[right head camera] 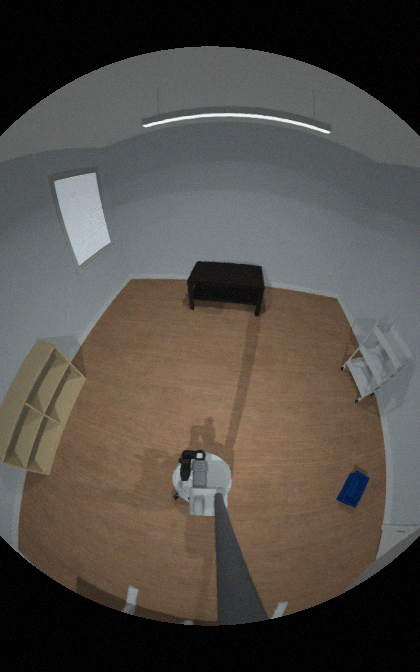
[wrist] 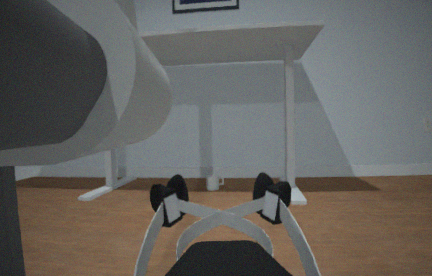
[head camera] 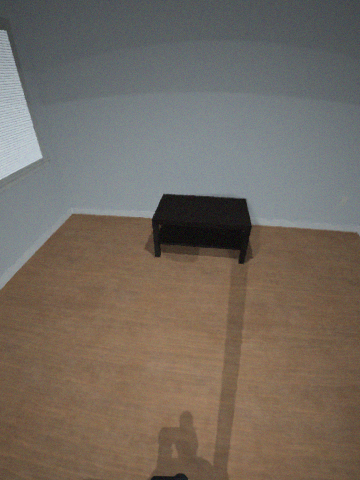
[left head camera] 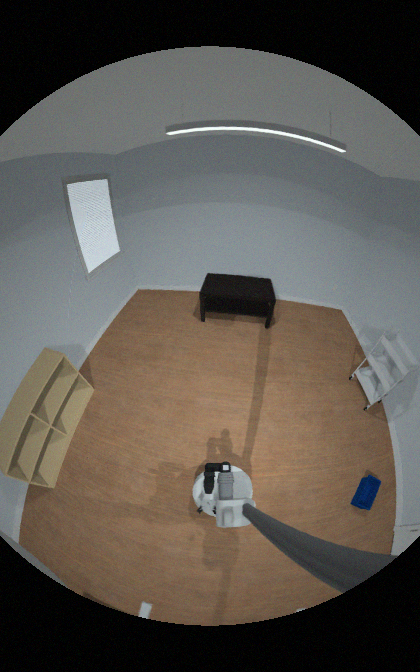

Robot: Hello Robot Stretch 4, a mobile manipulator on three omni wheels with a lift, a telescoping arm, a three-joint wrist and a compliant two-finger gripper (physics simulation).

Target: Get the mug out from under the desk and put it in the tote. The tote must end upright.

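Frame: origin at the robot's base, x ahead, y left, z up, level; metres.
Where they show: gripper, fingertip midpoint: [right head camera: 182, 500] [wrist: 220, 189].
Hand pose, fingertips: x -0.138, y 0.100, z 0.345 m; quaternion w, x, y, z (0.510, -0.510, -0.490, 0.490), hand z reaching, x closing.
Note:
Things, the pixels of their centre, and the offset from my fingertips.
- white mug, body centre: [wrist: 214, 181] dx -1.586, dy +0.043, dz -0.323 m
- blue tote, body centre: [right head camera: 352, 488] dx -0.235, dy -1.382, dz -0.312 m
A white mug [wrist: 213, 182] stands on the floor under the white desk [wrist: 289, 110], near the wall, with its handle to the right in the wrist view. My gripper [wrist: 220, 189] is open and empty, its two dark fingertips wide apart. The mug shows between them but far beyond. In the left and right head views the gripper is folded back beside the arm above the base, too small to judge. A blue tote [left head camera: 366, 492] [right head camera: 353, 489] lies on the floor to the right of the base; its exact pose is hard to make out.
A black low table [head camera: 205, 211] [left head camera: 239, 287] [right head camera: 227, 275] stands at the far wall. A beige shelf unit [left head camera: 22, 417] [right head camera: 17, 407] is at the left wall, a white cart [left head camera: 367, 387] [right head camera: 357, 382] at the right. Ends of the desk's feet [left head camera: 145, 610] [right head camera: 132, 597] show behind the base.

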